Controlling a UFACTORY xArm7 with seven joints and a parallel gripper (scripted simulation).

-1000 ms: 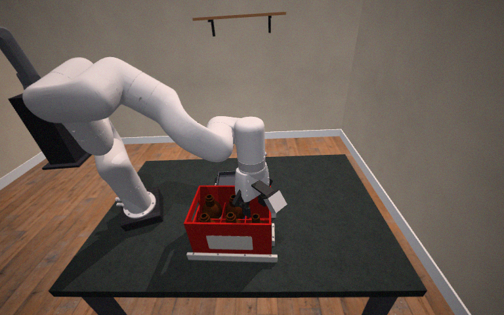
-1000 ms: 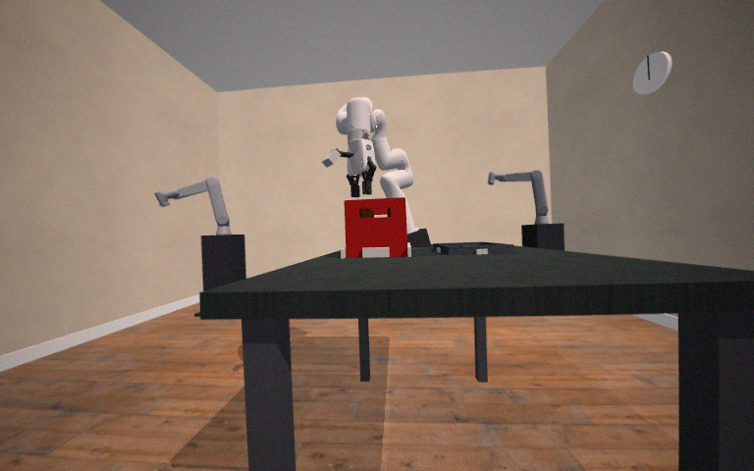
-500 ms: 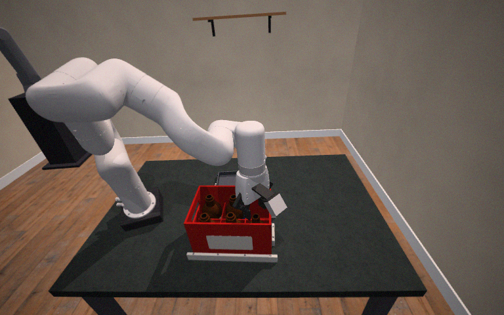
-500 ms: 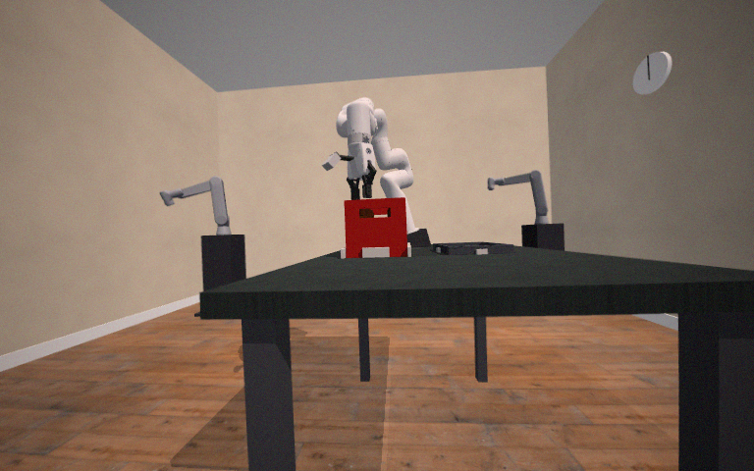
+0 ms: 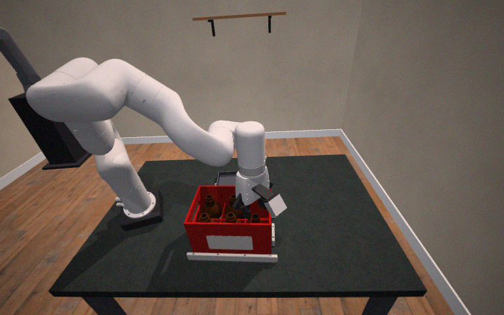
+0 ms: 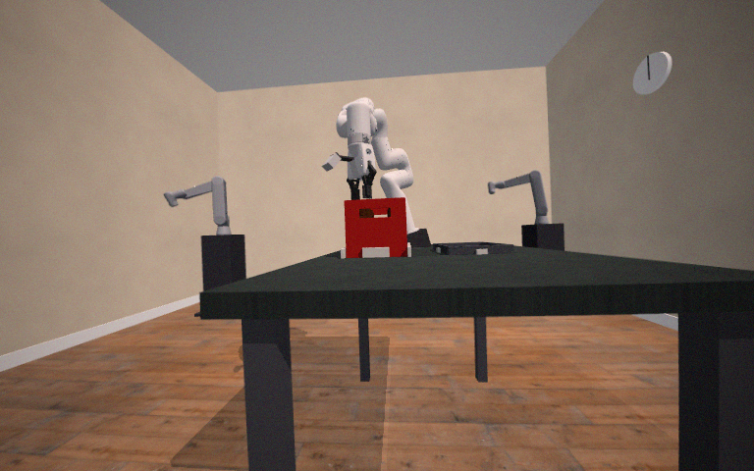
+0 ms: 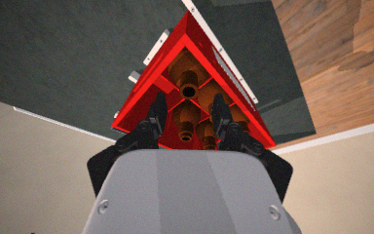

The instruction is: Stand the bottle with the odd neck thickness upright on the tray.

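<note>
Right now the crate is 8 cm behind my hand, 6 cm to the left of it and 11 cm below it. Round my hand: tray: 5 cm behind, 35 cm to the left, 19 cm below.
</note>
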